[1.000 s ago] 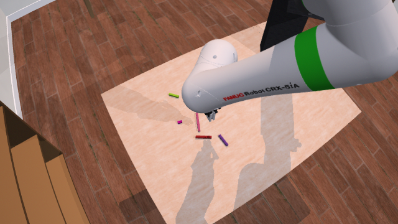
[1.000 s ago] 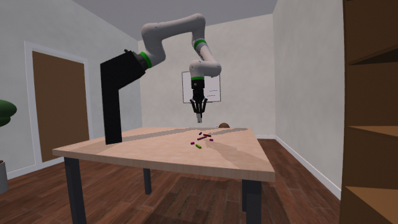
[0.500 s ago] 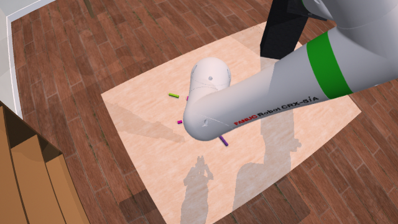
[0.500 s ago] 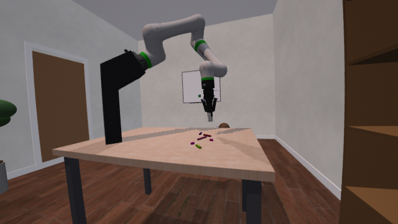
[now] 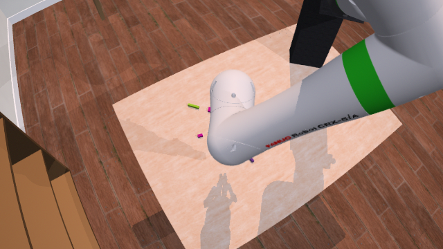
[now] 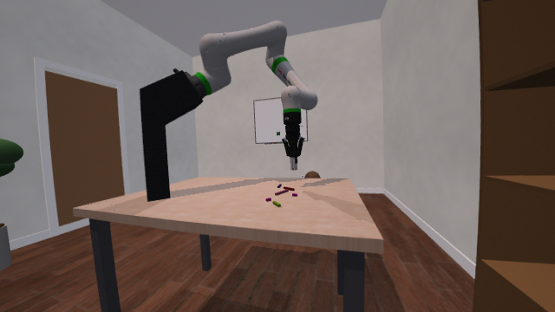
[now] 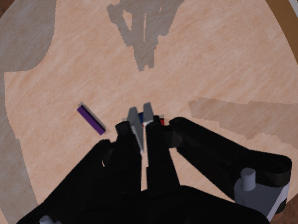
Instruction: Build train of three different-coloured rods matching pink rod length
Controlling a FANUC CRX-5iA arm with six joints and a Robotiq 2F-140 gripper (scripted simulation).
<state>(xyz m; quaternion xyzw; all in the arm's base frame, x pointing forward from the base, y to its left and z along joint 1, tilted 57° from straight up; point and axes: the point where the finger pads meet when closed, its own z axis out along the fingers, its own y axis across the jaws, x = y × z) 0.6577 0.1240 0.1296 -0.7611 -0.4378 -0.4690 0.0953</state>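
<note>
My gripper is now 20 mm past the red rod, 30 mm to the left of it and 130 mm above it. Round my hand: blue rod: 30 mm below; then purple rod: 90 mm behind, 10 mm to the left, 130 mm below; then pink rod: 30 mm behind, 110 mm to the right, 130 mm below.
</note>
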